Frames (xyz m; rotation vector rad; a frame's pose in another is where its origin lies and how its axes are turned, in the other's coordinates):
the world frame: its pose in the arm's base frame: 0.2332 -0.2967 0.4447 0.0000 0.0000 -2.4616
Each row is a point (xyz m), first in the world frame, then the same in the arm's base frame.
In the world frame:
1: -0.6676 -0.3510 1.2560
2: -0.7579 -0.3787 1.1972
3: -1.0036 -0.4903 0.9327
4: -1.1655 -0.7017 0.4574
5: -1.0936 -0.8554 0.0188
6: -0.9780 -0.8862 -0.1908
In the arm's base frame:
1: 0.5316 0.3960 1.7007
2: 0.5844 0.4743 1.6419
3: 0.7053 0.7156 1.3774
4: 0.6982 0.9818 0.9021
5: 0.5457 1.0561 0.4635
6: 0.4364 1.0073 0.2539

